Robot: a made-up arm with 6 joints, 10 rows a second.
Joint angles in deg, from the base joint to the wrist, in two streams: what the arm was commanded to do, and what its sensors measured. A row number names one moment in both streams.
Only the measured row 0 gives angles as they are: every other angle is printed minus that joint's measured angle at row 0.
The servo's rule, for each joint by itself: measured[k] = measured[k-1] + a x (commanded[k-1-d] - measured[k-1]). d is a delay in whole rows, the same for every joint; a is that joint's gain. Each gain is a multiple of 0.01, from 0.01 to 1. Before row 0 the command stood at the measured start. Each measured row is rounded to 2 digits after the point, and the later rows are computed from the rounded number. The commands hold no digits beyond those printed.
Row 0, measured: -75.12, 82.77, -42.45, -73.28, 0.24, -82.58
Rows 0 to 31, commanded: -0.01, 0.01, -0.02, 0.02, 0.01, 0.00; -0.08, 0.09, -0.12, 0.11, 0.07, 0.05; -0.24, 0.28, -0.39, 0.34, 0.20, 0.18; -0.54, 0.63, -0.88, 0.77, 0.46, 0.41; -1.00, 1.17, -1.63, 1.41, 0.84, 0.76; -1.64, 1.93, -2.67, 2.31, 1.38, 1.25; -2.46, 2.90, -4.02, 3.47, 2.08, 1.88; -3.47, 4.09, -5.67, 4.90, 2.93, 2.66; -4.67, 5.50, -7.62, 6.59, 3.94, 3.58; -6.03, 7.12, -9.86, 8.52, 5.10, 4.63; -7.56, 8.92, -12.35, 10.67, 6.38, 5.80; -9.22, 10.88, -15.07, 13.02, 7.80, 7.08; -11.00, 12.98, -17.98, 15.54, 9.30, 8.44; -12.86, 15.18, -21.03, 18.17, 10.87, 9.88; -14.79, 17.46, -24.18, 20.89, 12.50, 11.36; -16.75, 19.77, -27.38, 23.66, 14.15, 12.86; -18.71, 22.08, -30.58, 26.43, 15.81, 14.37; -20.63, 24.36, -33.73, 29.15, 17.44, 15.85; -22.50, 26.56, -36.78, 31.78, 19.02, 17.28; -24.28, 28.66, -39.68, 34.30, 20.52, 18.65; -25.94, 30.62, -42.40, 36.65, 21.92, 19.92; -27.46, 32.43, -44.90, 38.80, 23.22, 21.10; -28.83, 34.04, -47.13, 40.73, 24.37, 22.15; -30.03, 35.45, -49.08, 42.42, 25.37, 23.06; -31.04, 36.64, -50.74, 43.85, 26.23, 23.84; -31.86, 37.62, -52.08, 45.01, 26.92, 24.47; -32.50, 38.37, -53.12, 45.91, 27.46, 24.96; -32.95, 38.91, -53.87, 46.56, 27.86, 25.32; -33.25, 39.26, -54.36, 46.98, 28.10, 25.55; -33.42, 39.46, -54.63, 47.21, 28.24, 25.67; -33.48, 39.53, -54.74, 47.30, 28.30, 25.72; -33.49, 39.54, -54.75, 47.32, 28.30, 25.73
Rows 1 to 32, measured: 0.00, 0.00, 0.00, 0.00, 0.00, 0.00; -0.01, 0.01, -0.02, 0.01, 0.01, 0.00; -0.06, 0.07, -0.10, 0.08, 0.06, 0.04; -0.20, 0.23, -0.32, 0.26, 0.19, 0.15; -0.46, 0.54, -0.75, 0.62, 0.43, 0.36; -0.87, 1.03, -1.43, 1.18, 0.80, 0.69; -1.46, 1.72, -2.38, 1.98, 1.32, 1.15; -2.22, 2.63, -3.64, 3.04, 2.00, 1.75; -3.17, 3.75, -5.20, 4.36, 2.84, 2.50; -4.31, 5.10, -7.06, 5.94, 3.83, 3.39; -5.62, 6.66, -9.22, 7.77, 4.97, 4.41; -7.09, 8.40, -11.63, 9.83, 6.24, 5.55; -8.71, 10.31, -14.28, 12.09, 7.64, 6.80; -10.45, 12.37, -17.13, 14.54, 9.13, 8.14; -12.28, 14.53, -20.13, 17.12, 10.70, 9.57; -14.19, 16.79, -23.25, 19.80, 12.32, 11.04; -16.14, 19.08, -26.43, 22.54, 13.97, 12.53; -18.09, 21.39, -29.63, 25.30, 15.63, 14.04; -20.02, 23.68, -32.79, 28.03, 17.26, 15.52; -21.90, 25.90, -35.86, 30.69, 18.84, 16.96; -23.71, 28.03, -38.80, 33.25, 20.35, 18.35; -25.40, 30.02, -41.57, 35.66, 21.76, 19.64; -26.97, 31.88, -44.13, 37.89, 23.07, 20.84; -28.38, 33.54, -46.44, 39.91, 24.24, 21.91; -29.63, 35.01, -48.47, 41.69, 25.26, 22.85; -30.70, 36.27, -50.22, 43.22, 26.13, 23.66; -31.58, 37.31, -51.65, 44.49, 26.84, 24.32; -32.28, 38.13, -52.78, 45.50, 27.40, 24.84; -32.79, 38.73, -53.62, 46.25, 27.81, 25.23; -33.14, 39.14, -54.19, 46.77, 28.07, 25.49; -33.35, 39.39, -54.53, 47.08, 28.22, 25.64; -33.45, 39.50, -54.69, 47.24, 28.29, 25.71
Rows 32 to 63, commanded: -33.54, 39.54, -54.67, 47.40, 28.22, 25.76; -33.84, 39.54, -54.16, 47.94, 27.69, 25.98; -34.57, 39.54, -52.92, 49.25, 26.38, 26.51; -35.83, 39.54, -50.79, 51.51, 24.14, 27.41; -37.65, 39.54, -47.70, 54.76, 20.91, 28.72; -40.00, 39.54, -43.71, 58.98, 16.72, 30.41; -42.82, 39.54, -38.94, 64.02, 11.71, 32.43; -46.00, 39.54, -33.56, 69.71, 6.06, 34.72; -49.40, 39.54, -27.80, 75.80, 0.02, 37.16; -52.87, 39.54, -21.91, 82.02, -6.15, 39.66; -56.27, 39.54, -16.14, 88.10, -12.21, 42.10; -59.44, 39.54, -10.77, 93.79, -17.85, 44.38; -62.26, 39.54, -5.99, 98.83, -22.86, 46.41; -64.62, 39.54, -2.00, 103.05, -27.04, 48.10; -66.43, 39.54, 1.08, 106.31, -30.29, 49.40; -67.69, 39.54, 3.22, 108.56, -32.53, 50.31; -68.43, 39.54, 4.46, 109.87, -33.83, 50.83; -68.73, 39.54, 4.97, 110.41, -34.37, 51.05; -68.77, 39.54, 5.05, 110.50, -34.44, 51.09; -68.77, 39.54, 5.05, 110.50, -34.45, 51.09; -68.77, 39.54, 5.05, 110.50, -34.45, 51.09; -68.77, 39.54, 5.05, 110.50, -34.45, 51.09; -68.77, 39.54, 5.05, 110.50, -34.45, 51.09; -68.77, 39.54, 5.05, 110.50, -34.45, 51.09; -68.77, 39.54, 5.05, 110.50, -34.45, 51.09; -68.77, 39.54, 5.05, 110.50, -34.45, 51.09; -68.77, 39.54, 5.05, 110.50, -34.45, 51.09; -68.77, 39.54, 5.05, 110.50, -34.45, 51.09; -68.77, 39.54, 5.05, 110.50, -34.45, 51.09; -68.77, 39.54, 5.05, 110.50, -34.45, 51.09; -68.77, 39.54, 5.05, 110.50, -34.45, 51.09; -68.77, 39.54, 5.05, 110.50, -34.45, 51.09
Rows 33 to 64, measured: -33.48, 39.53, -54.74, 47.30, 28.30, 25.73; -33.53, 39.54, -54.69, 47.37, 28.23, 25.75; -33.77, 39.54, -54.28, 47.77, 27.74, 25.94; -34.38, 39.54, -53.23, 48.82, 26.52, 26.41; -35.48, 39.54, -51.35, 50.73, 24.38, 27.23; -37.13, 39.54, -48.54, 53.59, 21.26, 28.45; -39.31, 39.54, -44.82, 57.42, 17.17, 30.06; -41.98, 39.54, -40.29, 62.11, 12.26, 32.00; -45.04, 39.54, -35.11, 67.51, 6.68, 34.23; -48.35, 39.54, -29.48, 73.40, 0.69, 36.63; -51.79, 39.54, -23.65, 79.52, -5.47, 39.11; -55.19, 39.54, -17.87, 85.61, -11.54, 41.56; -58.42, 39.54, -12.40, 91.42, -17.22, 43.87; -61.34, 39.54, -7.46, 96.68, -22.30, 45.95; -63.83, 39.54, -3.26, 101.20, -26.57, 47.71; -65.81, 39.54, 0.08, 104.83, -29.92, 49.10; -67.24, 39.54, 2.50, 107.48, -32.27, 50.09; -68.14, 39.54, 4.01, 109.18, -33.67, 50.70; -68.59, 39.54, 4.75, 110.05, -34.30, 50.99; -68.73, 39.54, 4.98, 110.37, -34.43, 51.07; -68.76, 39.54, 5.03, 110.46, -34.45, 51.09; -68.77, 39.54, 5.05, 110.49, -34.45, 51.09; -68.77, 39.54, 5.05, 110.50, -34.45, 51.09; -68.77, 39.54, 5.05, 110.50, -34.45, 51.09; -68.77, 39.54, 5.05, 110.50, -34.45, 51.09; -68.77, 39.54, 5.05, 110.50, -34.45, 51.09; -68.77, 39.54, 5.05, 110.50, -34.45, 51.09; -68.77, 39.54, 5.05, 110.50, -34.45, 51.09; -68.77, 39.54, 5.05, 110.50, -34.45, 51.09; -68.77, 39.54, 5.05, 110.50, -34.45, 51.09; -68.77, 39.54, 5.05, 110.50, -34.45, 51.09; -68.77, 39.54, 5.05, 110.50, -34.45, 51.09
